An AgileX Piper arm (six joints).
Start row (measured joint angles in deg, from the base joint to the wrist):
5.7 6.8 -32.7 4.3 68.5 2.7
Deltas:
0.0 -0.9 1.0 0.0 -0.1 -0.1
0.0 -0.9 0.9 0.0 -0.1 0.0
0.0 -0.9 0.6 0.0 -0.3 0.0
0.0 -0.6 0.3 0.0 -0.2 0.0
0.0 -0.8 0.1 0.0 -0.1 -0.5
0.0 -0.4 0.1 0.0 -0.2 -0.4
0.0 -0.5 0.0 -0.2 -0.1 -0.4
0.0 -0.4 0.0 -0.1 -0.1 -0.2
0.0 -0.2 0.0 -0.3 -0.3 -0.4
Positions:
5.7 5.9 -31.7 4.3 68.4 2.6
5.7 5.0 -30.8 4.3 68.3 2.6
5.7 4.1 -30.2 4.3 68.0 2.6
5.7 3.5 -29.9 4.3 67.8 2.6
5.7 2.7 -29.8 4.3 67.7 2.1
5.7 2.3 -29.7 4.3 67.5 1.7
5.7 1.8 -29.7 4.1 67.4 1.3
5.7 1.4 -29.7 4.0 67.3 1.1
5.7 1.2 -29.7 3.7 67.0 0.7

